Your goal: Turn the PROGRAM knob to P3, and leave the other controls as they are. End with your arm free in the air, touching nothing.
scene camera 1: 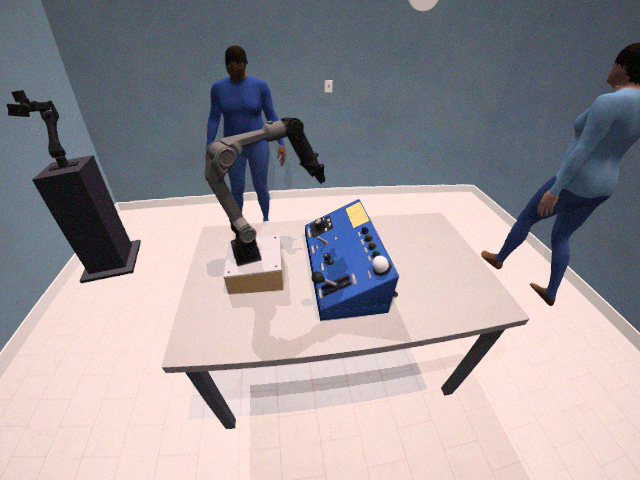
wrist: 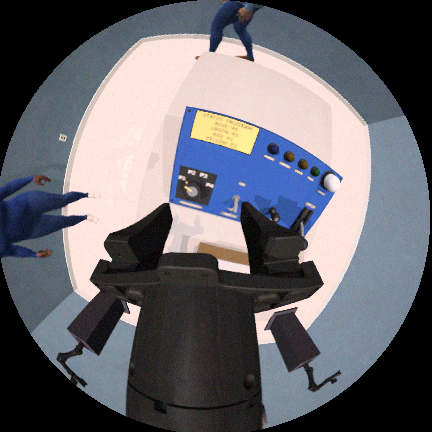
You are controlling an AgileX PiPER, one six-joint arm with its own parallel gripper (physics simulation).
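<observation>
The PROGRAM knob (scene camera 1: pixel 318 222) (wrist: pixel 192 190) is a grey dial on a black plate at one corner of the blue sloped panel (scene camera 1: pixel 347 253) (wrist: pixel 220 155). In the wrist view the labels P1, P2, P3 and P4 stand around it, and its yellow pointer mark is on the P1 side. My gripper (scene camera 1: pixel 321 180) (wrist: pixel 205 210) is open, with nothing between its fingers. It hangs in the air above the panel, apart from the knob.
The panel also bears a toggle switch (wrist: pixel 235 204), a small black joystick (scene camera 1: pixel 327 257) (wrist: pixel 273 215), a slotted lever (scene camera 1: pixel 330 282) (wrist: pixel 302 230), a white dome (scene camera 1: pixel 380 264) (wrist: pixel 331 182), several dark lamps and a yellow label (scene camera 1: pixel 357 214) (wrist: pixel 224 132). Two people stand beyond the table (scene camera 1: pixel 454 310).
</observation>
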